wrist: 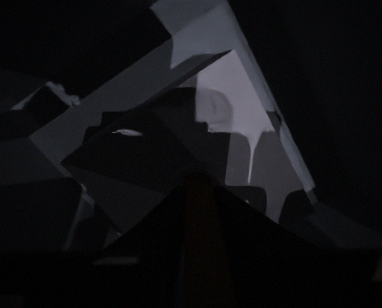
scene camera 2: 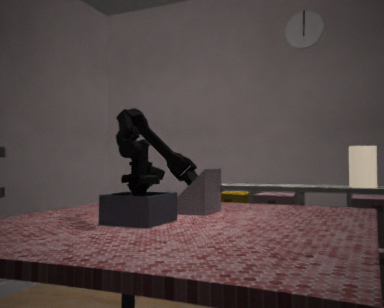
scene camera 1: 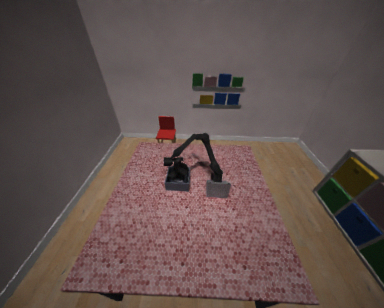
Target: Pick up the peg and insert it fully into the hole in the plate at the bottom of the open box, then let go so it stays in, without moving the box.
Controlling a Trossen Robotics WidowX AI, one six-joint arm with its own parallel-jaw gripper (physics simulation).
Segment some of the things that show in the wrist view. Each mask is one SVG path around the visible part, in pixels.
A light grey plate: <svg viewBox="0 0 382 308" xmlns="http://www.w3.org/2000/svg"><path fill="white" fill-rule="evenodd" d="M184 247L179 278L184 276ZM235 49L217 53L98 131L60 162L124 234L139 223L177 186L184 186L184 175L192 172L206 174L211 178L213 191L215 186L223 186L282 227L286 227L315 213Z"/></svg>
